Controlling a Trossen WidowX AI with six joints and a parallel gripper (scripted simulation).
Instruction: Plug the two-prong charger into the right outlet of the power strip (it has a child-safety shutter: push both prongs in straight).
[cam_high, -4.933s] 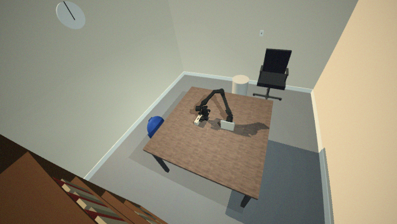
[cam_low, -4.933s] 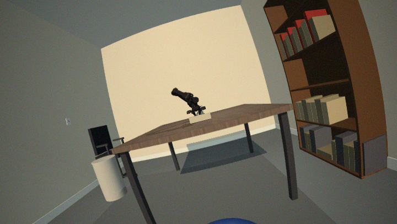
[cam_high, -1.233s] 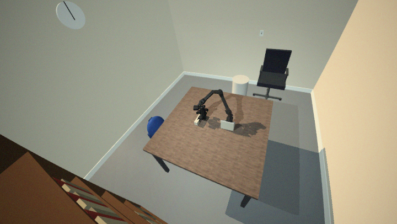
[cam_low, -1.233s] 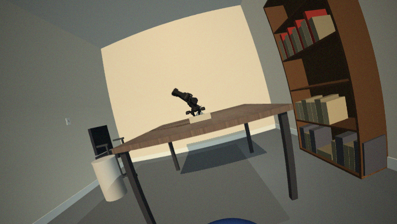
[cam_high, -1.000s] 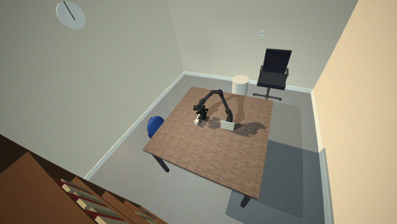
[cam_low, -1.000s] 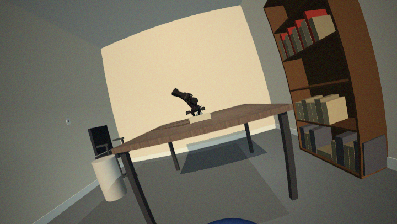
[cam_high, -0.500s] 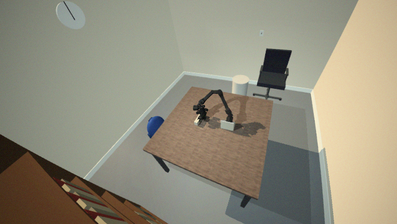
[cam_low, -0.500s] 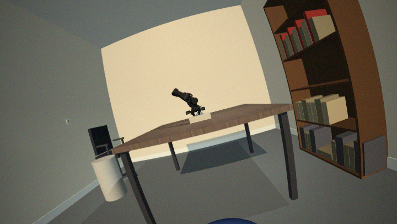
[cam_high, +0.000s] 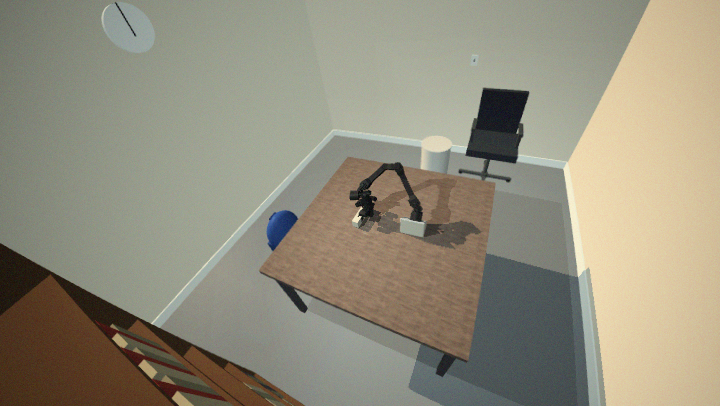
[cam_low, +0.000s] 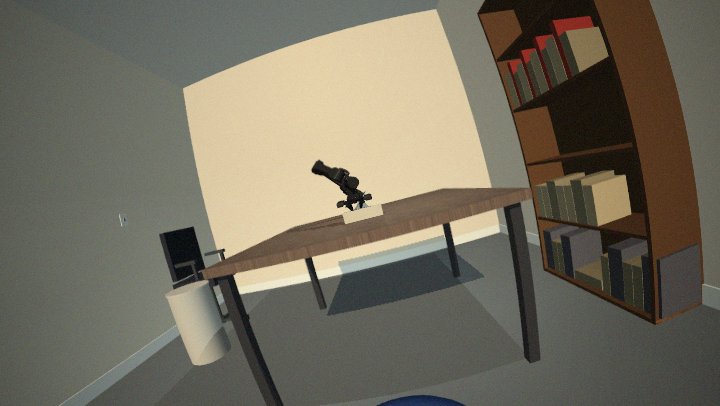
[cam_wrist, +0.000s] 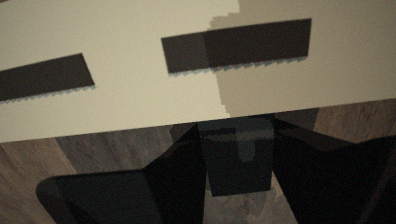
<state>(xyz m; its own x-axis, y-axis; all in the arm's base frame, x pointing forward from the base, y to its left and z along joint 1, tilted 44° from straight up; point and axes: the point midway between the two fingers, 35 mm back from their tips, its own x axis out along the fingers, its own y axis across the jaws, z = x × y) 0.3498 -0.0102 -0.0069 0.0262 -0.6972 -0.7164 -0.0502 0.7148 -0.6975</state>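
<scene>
Now: the dark two-prong charger 2 cm ahead of my gripper tip and 1 cm above it.
</scene>
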